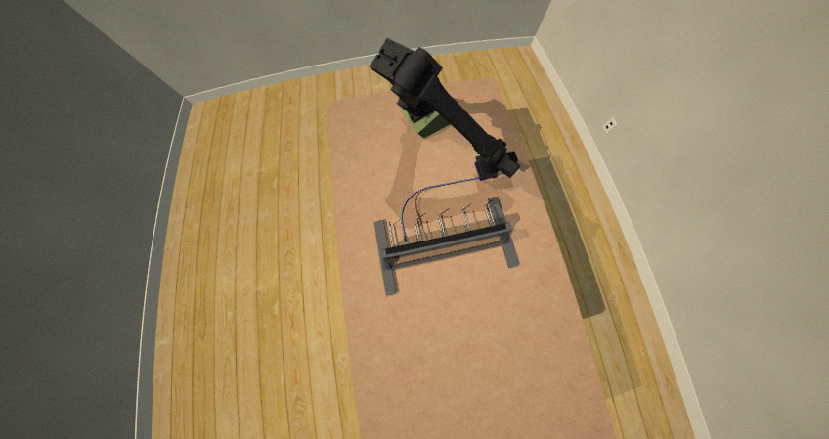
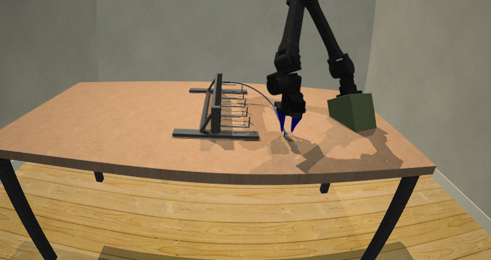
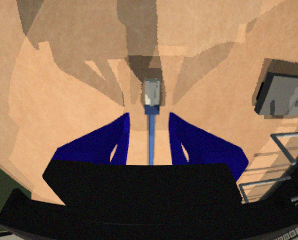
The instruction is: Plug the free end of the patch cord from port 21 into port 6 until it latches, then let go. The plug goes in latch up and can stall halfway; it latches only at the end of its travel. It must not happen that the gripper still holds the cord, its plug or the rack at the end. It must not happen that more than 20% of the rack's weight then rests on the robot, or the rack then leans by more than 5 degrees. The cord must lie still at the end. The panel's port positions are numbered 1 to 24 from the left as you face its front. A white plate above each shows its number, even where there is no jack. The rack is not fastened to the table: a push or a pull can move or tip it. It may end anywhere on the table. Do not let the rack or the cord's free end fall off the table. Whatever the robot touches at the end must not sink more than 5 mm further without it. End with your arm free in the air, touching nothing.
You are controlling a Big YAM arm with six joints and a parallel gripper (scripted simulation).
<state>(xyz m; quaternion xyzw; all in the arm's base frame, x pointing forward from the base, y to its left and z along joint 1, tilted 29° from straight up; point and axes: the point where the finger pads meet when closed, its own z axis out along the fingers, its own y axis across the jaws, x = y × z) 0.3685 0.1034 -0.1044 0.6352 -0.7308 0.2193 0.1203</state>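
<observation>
Now: the plug 2 cm to the left of my hand, 1 cm below it and 1 cm ahead of it.
</observation>
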